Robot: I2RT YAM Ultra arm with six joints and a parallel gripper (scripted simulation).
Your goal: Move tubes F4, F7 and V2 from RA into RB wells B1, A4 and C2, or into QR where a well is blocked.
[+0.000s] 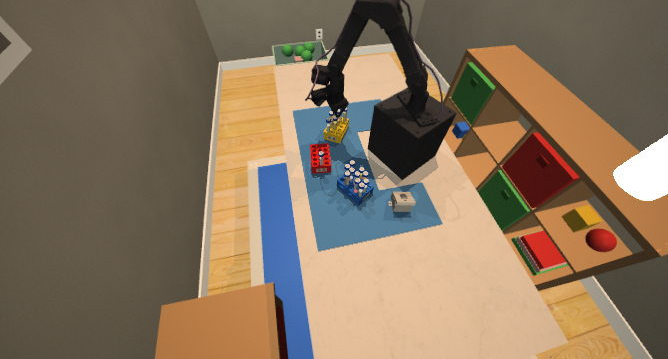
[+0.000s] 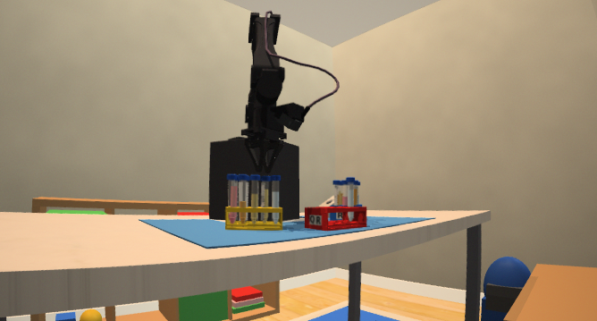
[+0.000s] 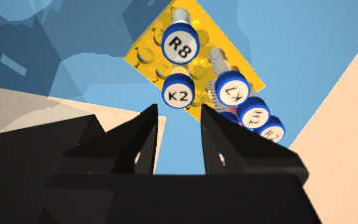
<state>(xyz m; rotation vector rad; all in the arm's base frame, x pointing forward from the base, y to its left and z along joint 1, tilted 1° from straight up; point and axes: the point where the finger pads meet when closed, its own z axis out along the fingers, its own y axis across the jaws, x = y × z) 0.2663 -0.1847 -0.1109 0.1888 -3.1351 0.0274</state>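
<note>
My gripper is now 80 mm above the tube and 10 mm short of it. The rest, counted from my hand: red rack: 130 mm to the left, 120 mm below, 110 mm ahead; then tube R8: 80 mm below, 40 mm ahead; then rack RB: 120 mm below, 20 mm to the right, 10 mm behind.
</note>
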